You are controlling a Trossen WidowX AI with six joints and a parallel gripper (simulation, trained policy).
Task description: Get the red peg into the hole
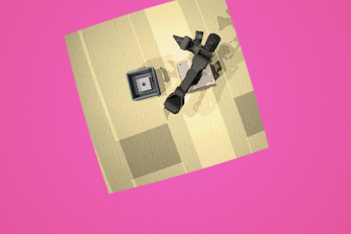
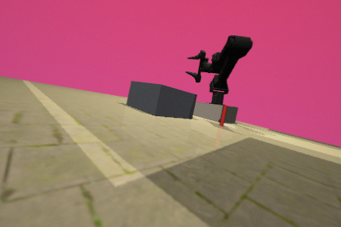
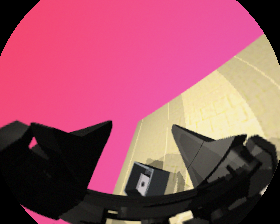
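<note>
Right now my gripper tip is 34 cm to the right of the red peg, 24 cm above it and 12 cm short of it. Round my gripper tip: grey box: 27 cm ahead, 25 cm below, 15 cm to the left.
</note>
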